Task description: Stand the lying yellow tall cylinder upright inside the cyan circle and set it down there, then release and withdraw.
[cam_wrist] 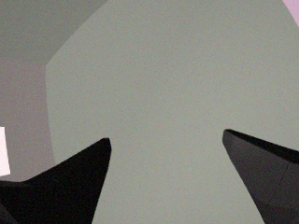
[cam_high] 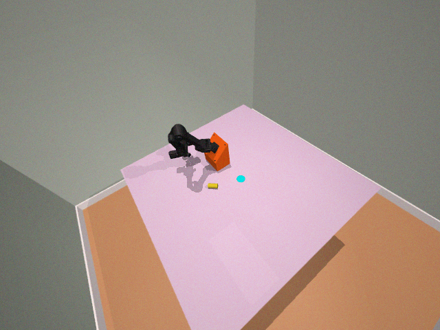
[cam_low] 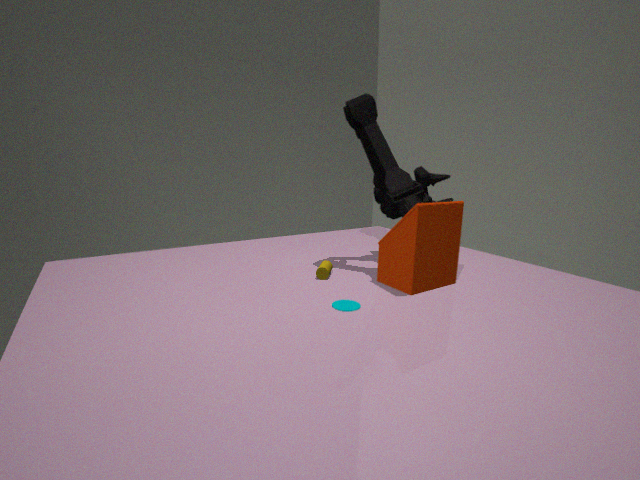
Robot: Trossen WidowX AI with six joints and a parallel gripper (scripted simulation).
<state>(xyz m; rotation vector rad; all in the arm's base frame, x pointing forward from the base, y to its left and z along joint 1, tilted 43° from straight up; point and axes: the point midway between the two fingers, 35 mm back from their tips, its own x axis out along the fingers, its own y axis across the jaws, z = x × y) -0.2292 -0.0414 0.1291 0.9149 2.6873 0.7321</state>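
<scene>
The yellow tall cylinder is 43 cm ahead of my gripper tip, 21 cm below it and 6 cm to the right of it. Also, from my gripper tip: cyan circle 50 cm ahead, 22 cm below, 13 cm to the left.
</scene>
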